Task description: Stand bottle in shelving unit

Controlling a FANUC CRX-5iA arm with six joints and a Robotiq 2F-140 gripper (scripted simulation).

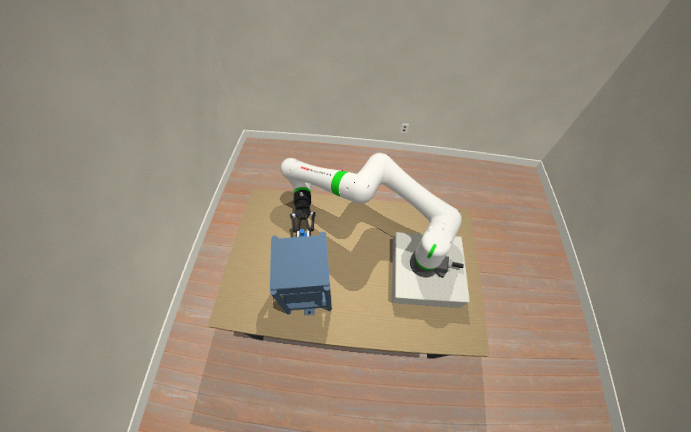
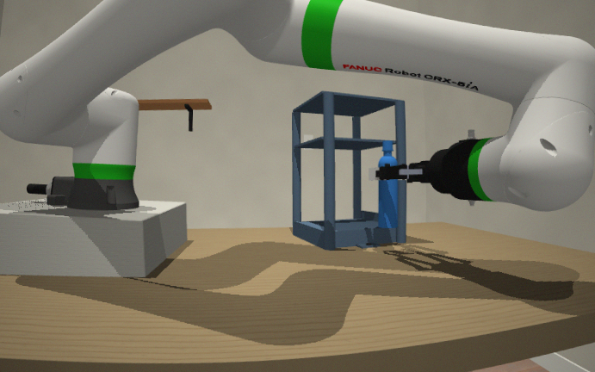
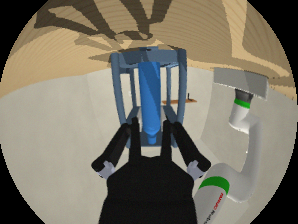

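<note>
The shelving unit lies 19 cm to the left of my hand, 7 cm behind it and 1 cm above it. From my hand the other things lie so: blue bottle (1 cm above).
</note>
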